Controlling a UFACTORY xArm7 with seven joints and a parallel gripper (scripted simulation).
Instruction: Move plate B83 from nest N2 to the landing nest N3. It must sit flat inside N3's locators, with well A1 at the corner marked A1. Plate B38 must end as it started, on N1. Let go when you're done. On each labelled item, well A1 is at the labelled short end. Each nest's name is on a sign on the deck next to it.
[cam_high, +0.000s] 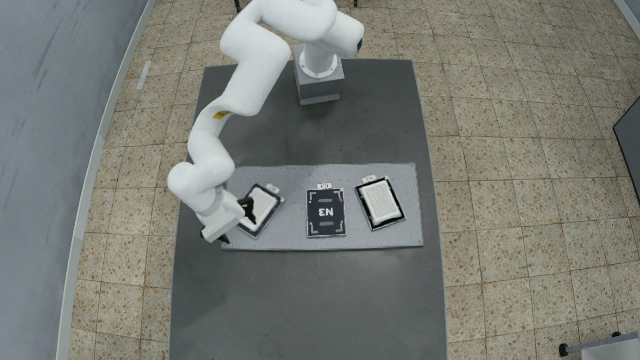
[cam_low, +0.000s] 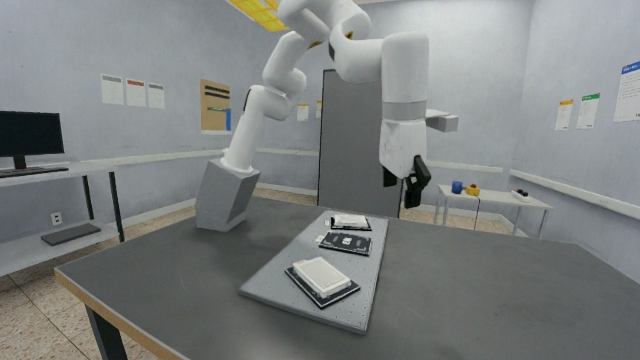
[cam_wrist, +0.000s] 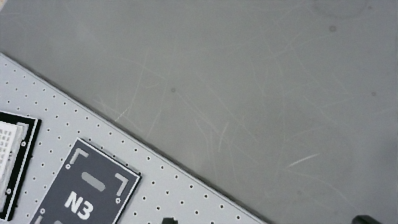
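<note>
The black nest N2 is 250 mm below my hand, 160 mm behind it and 30 mm to the right of it. Round my hand: black nest N3: 250 mm below, 200 mm to the left, 180 mm behind; then nest N1: 370 mm to the left, 250 mm below, 230 mm behind.
</note>
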